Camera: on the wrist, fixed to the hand. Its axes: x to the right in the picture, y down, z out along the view.
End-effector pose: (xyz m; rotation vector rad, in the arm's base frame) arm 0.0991 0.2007 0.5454 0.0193 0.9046 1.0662
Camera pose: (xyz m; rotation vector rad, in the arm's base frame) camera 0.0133 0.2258 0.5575 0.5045 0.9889 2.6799
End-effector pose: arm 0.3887 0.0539 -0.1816 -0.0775 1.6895 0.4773
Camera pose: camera 0.3283 0.1146 -0.1529 1.1877 1.6822 1.8456
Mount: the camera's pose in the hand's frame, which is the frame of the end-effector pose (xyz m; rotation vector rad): -0.0033 0.0820 -0.0376 -0.1898 0.2968 1.5954
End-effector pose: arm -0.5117 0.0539 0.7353 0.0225 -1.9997 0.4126
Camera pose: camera -0.4936 0.1417 0.7245 -1.6997 -1.3586 1.0910
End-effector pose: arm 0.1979 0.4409 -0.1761 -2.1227 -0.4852 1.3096
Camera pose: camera 0.2300 0.3658 -0.2145 2.1521 -1.2377 -1.1976
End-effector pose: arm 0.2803 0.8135 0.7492 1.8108 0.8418 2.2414
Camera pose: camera 0.2651 0.7312 0.7829 -1.2419 0.7129 -1.6255
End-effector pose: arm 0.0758 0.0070 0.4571 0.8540 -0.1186 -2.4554
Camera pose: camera 0.1379 -0.0580 0.4494 0.5937 -0.2998 -0.8277
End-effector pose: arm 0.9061 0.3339 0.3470 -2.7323 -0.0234 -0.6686
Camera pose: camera 0.8939 0.2446 0.3516 -1.8028 2.0085 -0.4802
